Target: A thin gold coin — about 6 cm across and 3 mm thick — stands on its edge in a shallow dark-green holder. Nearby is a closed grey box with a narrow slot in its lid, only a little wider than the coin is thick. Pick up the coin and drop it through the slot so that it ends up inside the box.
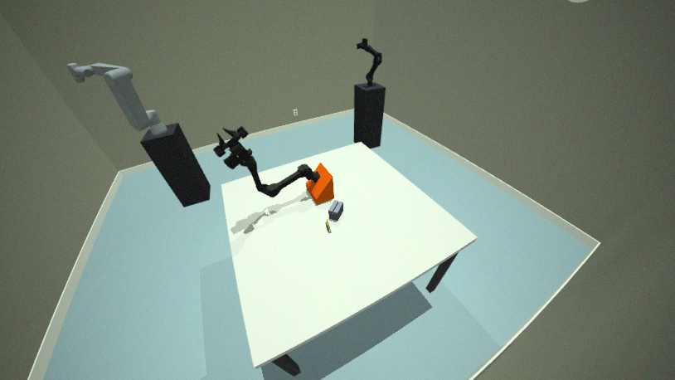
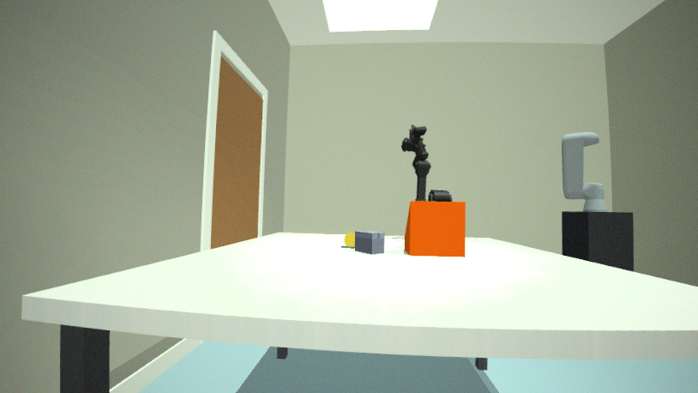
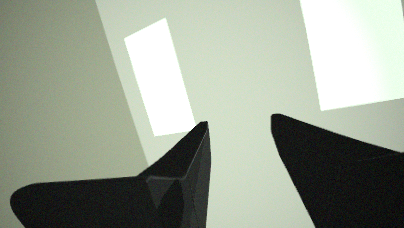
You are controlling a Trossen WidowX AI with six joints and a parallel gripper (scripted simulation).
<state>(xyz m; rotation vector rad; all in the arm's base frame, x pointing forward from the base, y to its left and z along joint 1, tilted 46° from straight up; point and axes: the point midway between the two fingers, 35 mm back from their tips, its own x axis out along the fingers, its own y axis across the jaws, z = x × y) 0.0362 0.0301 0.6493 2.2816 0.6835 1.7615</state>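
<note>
My gripper tip is now 260 mm short of the gold coin, 400 mm to the right of it and 590 mm above it.
</note>
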